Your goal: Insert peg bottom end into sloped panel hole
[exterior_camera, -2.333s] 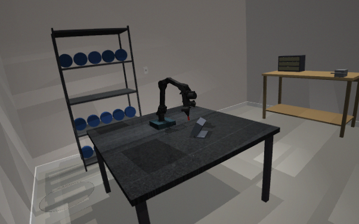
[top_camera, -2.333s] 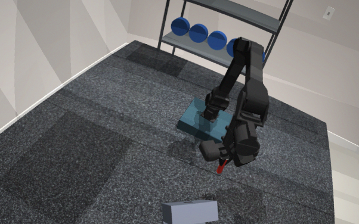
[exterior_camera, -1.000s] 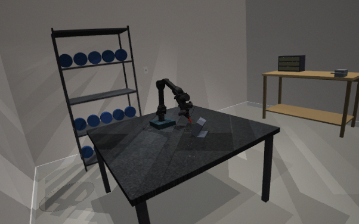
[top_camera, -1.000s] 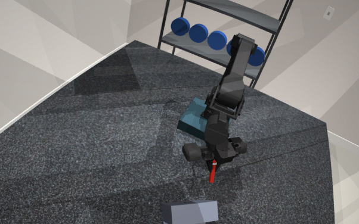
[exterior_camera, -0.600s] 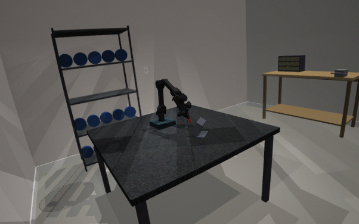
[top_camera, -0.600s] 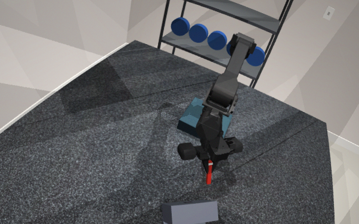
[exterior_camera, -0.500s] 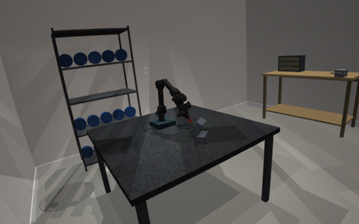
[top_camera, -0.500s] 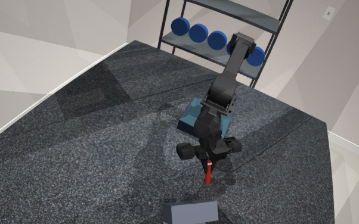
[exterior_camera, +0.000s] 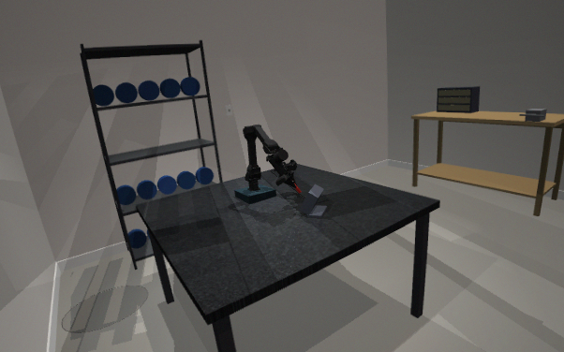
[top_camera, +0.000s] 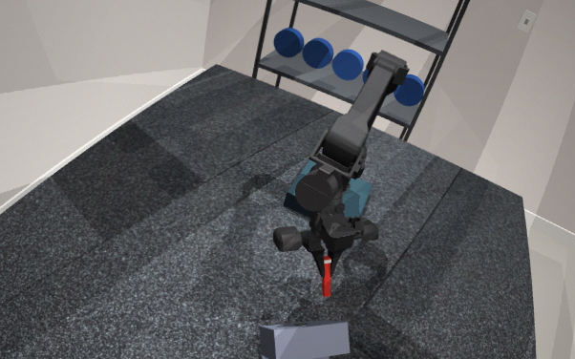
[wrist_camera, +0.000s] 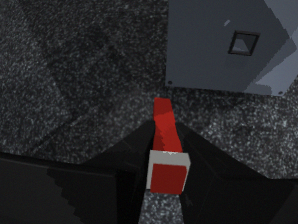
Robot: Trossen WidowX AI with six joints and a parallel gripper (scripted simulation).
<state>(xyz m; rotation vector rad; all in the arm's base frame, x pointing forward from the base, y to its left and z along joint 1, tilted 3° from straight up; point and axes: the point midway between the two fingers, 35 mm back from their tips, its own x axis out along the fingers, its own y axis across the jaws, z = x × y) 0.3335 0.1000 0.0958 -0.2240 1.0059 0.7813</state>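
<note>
Right now the grey sloped panel is 120 mm ahead of my gripper tip, 30 mm to the left of it and 40 mm below it. Round my gripper tip: red peg 10 mm behind, 10 mm to the right, 10 mm above.
</note>
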